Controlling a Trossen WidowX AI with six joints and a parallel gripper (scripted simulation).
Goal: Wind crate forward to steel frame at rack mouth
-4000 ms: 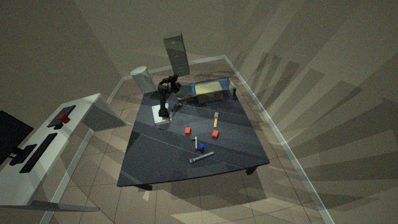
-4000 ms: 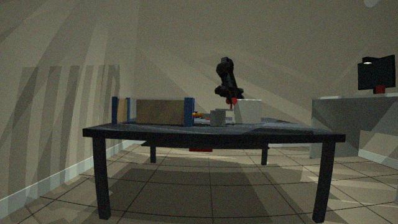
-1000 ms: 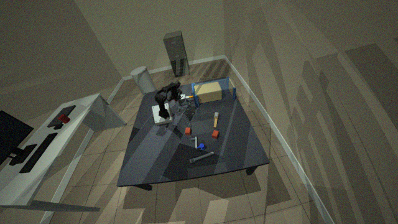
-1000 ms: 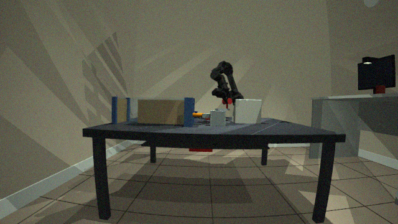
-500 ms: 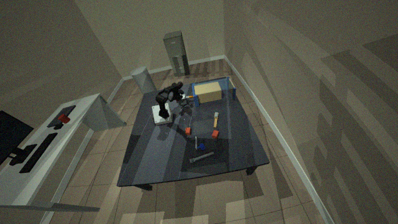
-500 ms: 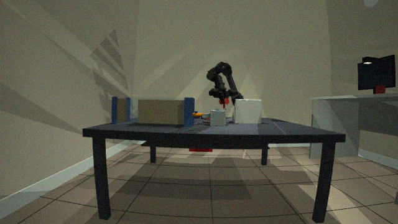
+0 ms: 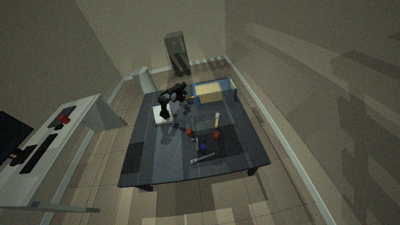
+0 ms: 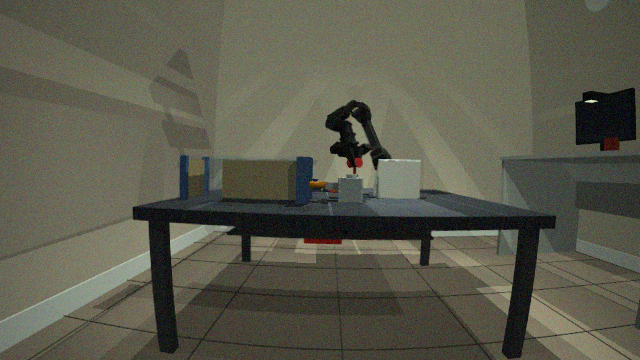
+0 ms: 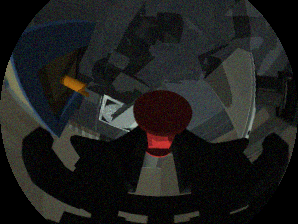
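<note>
Now: the red knob 10 mm ahead of my gripper tip and 10 mm to the right of it. From my gripper tip the other things lie so: crank arm (20 mm ahead, 20 mm to the left, 30 mm below); then grey winch (30 mm ahead, 70 mm to the left, 100 mm below); then blue frame (200 mm ahead, 60 mm to the left, 30 mm below).
</note>
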